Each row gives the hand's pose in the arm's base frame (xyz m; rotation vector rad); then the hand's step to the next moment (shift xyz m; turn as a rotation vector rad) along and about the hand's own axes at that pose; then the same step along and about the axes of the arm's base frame.
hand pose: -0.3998 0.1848 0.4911 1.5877 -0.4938 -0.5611
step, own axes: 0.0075 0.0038 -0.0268 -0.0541 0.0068 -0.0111
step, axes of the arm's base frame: 0.0225 0.0160 0.0050 -0.0355 0.0414 0.0110
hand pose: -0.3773 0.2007 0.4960 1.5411 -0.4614 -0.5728
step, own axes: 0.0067 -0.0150 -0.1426 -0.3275 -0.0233 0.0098
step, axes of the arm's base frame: 0.0917 0.1095 -0.0143 -0.2657 0.1931 0.0017
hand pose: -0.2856 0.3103 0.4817 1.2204 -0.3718 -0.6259
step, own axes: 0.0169 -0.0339 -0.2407 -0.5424 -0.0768 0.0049
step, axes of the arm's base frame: 0.1446 0.1632 -0.1088 -0.4429 0.3203 -0.0370
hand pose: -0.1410 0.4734 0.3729 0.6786 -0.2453 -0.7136
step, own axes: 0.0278 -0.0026 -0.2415 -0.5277 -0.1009 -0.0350
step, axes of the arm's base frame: 0.1224 0.0976 -0.1860 -0.4275 0.3165 -0.0832
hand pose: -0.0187 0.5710 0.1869 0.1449 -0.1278 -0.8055
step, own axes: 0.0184 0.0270 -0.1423 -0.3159 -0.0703 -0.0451
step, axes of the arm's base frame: 0.0557 0.0165 -0.1339 -0.2589 0.1847 -0.0753
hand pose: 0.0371 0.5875 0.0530 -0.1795 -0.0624 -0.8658
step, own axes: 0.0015 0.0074 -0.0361 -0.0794 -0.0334 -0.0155
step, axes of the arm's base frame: 0.0060 -0.0030 -0.0363 -0.0771 0.0357 -0.0209
